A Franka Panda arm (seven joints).
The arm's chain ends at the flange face. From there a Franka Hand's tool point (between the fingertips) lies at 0.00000 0.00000 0.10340 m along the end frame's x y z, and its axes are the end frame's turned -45 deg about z.
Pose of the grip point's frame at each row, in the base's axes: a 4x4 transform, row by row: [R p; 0 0 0 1], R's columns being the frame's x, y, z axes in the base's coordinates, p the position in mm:
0.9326, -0.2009, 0.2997, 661.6; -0.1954, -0.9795, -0.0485, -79.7; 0.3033, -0.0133, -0.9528, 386.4; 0, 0, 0, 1
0.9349, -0.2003, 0.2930, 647.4; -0.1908, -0.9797, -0.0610, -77.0; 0.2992, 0.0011, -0.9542, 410.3; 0, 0, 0, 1
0.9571, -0.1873, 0.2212, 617.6; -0.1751, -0.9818, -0.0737, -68.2; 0.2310, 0.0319, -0.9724, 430.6; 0, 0, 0, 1
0.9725, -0.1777, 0.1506, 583.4; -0.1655, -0.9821, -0.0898, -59.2; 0.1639, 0.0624, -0.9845, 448.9; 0, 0, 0, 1
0.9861, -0.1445, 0.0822, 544.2; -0.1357, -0.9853, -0.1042, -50.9; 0.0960, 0.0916, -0.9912, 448.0; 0, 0, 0, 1
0.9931, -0.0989, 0.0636, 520.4; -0.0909, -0.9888, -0.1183, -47.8; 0.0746, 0.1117, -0.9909, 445.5; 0, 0, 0, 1
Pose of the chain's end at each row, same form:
0.5174, -0.8015, 0.2997, 630.6; -0.8308, -0.5544, -0.0485, -74.7; 0.2051, -0.2239, -0.9528, 484.9; 0, 0, 0, 1
0.5194, -0.8027, 0.2930, 617.1; -0.8277, -0.5578, -0.0610, -70.7; 0.2123, -0.2108, -0.9542, 509.0; 0, 0, 0, 1
0.5443, -0.8092, 0.2212, 594.7; -0.8181, -0.5704, -0.0737, -60.6; 0.1859, -0.1408, -0.9724, 531.1; 0, 0, 0, 1
0.5620, -0.8133, 0.1506, 567.8; -0.8115, -0.5774, -0.0898, -49.9; 0.1600, -0.0718, -0.9845, 550.7; 0, 0, 0, 1
0.5951, -0.7995, 0.0822, 535.7; -0.7927, -0.6008, -0.1042, -40.1; 0.1327, -0.0031, -0.9912, 550.5; 0, 0, 0, 1
0.6323, -0.7722, 0.0636, 513.8; -0.7635, -0.6349, -0.1183, -35.6; 0.1317, 0.0262, -0.9909, 548.0; 0, 0, 0, 1

